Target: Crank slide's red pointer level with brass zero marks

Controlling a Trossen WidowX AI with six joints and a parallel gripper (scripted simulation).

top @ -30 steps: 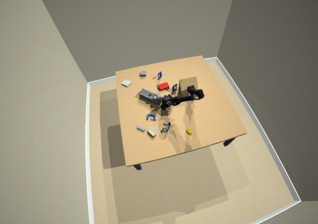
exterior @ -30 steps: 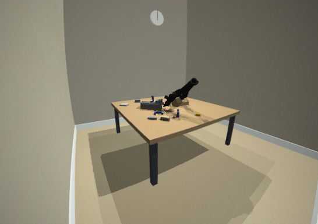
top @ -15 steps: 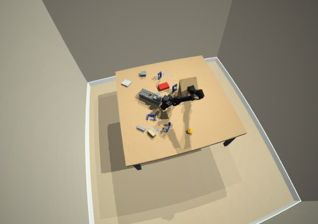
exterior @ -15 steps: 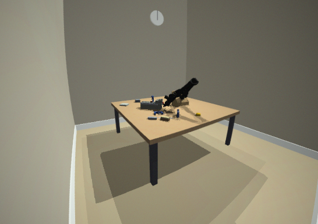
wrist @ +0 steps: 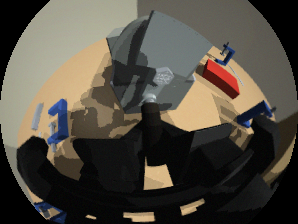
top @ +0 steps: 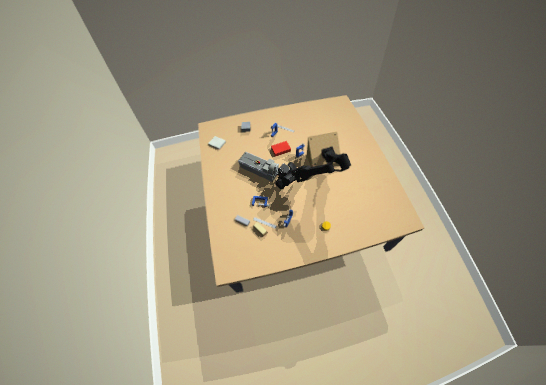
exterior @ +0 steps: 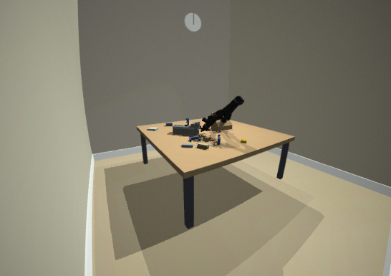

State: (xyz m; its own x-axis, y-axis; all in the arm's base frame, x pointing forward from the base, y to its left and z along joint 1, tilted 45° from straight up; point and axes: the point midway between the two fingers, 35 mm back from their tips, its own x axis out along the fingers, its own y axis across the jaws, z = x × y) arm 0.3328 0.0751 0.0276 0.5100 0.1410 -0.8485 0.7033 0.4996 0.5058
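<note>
Now: gripper tip 3 cm below the dark crank handle, 1 cm to the right of it and 1 cm past it. Also, from my gripper tip: red pointer (11 cm to the right, 10 cm ahead, 5 cm above); then tan block (32 cm to the left, 19 cm ahead, 1 cm below); then yellow disc (40 cm to the left, 19 cm behind, 2 cm below).
</note>
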